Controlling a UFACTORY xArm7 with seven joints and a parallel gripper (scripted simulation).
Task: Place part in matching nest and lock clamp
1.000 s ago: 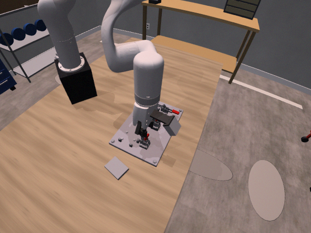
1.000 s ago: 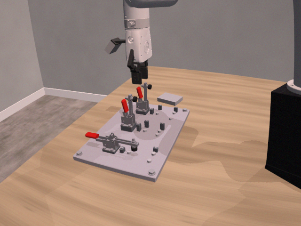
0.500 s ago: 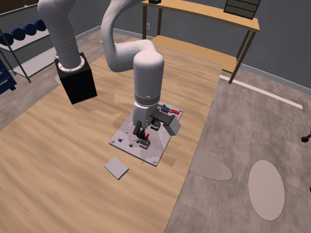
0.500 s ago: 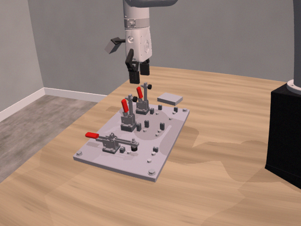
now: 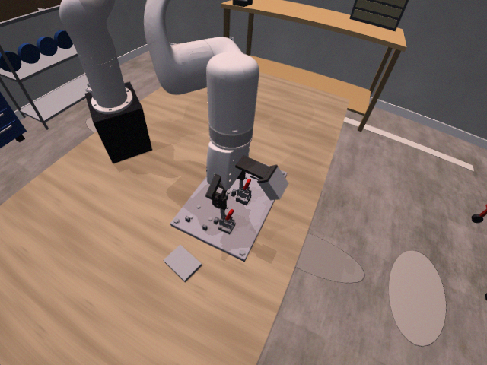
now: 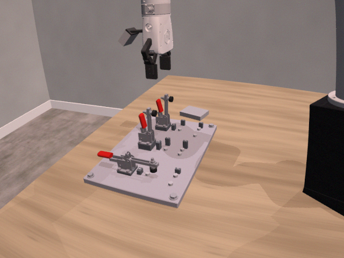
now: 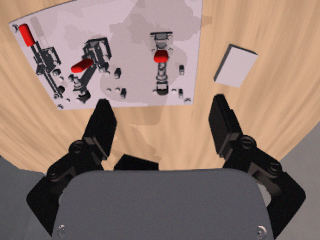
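The grey part lies 80 mm behind my hand, 130 mm to the right of it and 180 mm below it. The rest, counted from my hand: grey fixture plate (20 mm behind, 120 mm to the left, 180 mm below); clamp (10 mm ahead, 110 mm to the left, 120 mm below).
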